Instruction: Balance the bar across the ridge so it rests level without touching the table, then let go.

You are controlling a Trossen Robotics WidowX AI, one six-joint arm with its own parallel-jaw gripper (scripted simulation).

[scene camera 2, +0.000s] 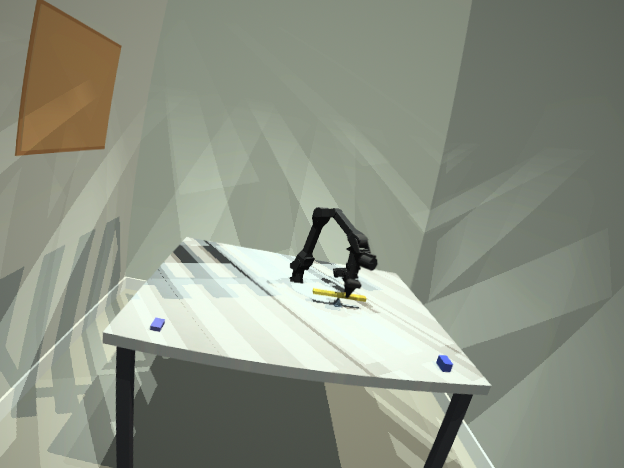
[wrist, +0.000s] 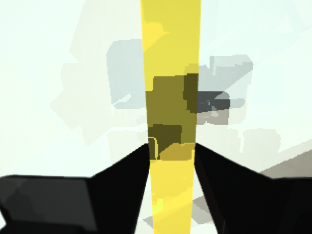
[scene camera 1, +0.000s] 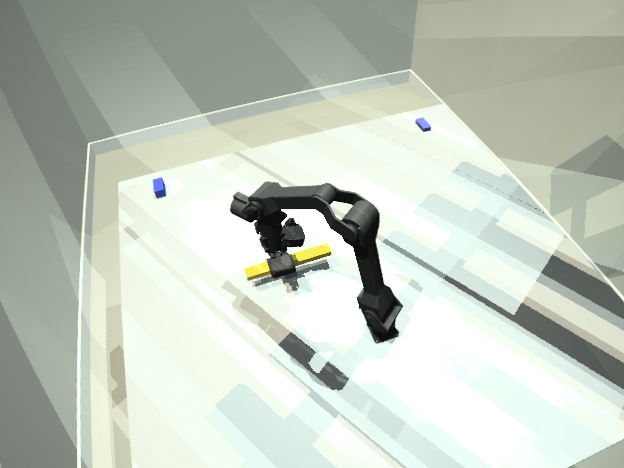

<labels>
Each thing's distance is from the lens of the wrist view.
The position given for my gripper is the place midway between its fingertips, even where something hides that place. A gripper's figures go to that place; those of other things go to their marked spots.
my gripper (wrist: 171, 148): 11 cm
bar (wrist: 171, 55): 9 cm
</labels>
